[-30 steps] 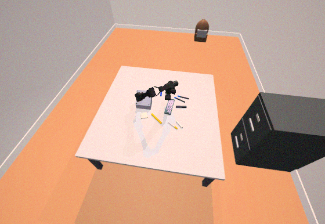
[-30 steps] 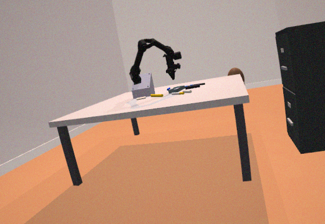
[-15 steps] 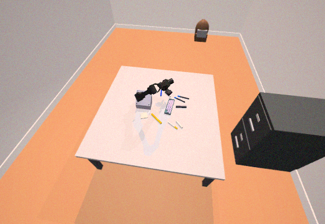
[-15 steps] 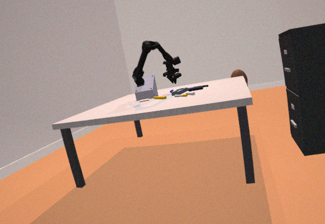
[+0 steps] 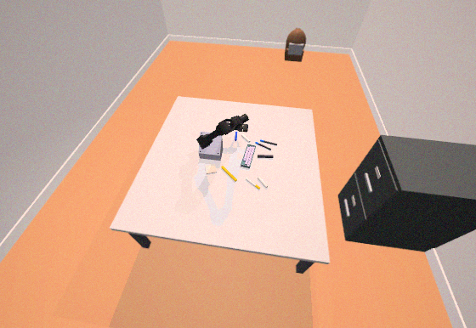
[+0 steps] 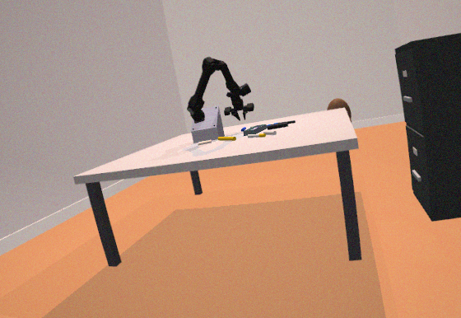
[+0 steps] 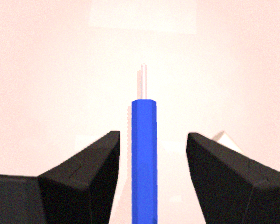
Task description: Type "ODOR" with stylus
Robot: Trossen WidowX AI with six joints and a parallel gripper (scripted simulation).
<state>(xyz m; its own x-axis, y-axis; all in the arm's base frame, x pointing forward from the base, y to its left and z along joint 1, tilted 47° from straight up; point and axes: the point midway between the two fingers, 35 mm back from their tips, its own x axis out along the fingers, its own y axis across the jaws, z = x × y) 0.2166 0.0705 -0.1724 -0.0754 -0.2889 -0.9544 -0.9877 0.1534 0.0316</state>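
The blue stylus lies 60 mm below my gripper tip and 20 mm to the left of it. From my gripper tip the other things lie so: notepad 340 mm to the right, 180 mm behind, 60 mm below; black marker 220 mm to the right, 220 mm ahead, 50 mm below; yellow pencil 380 mm to the right, 60 mm below, 50 mm behind.
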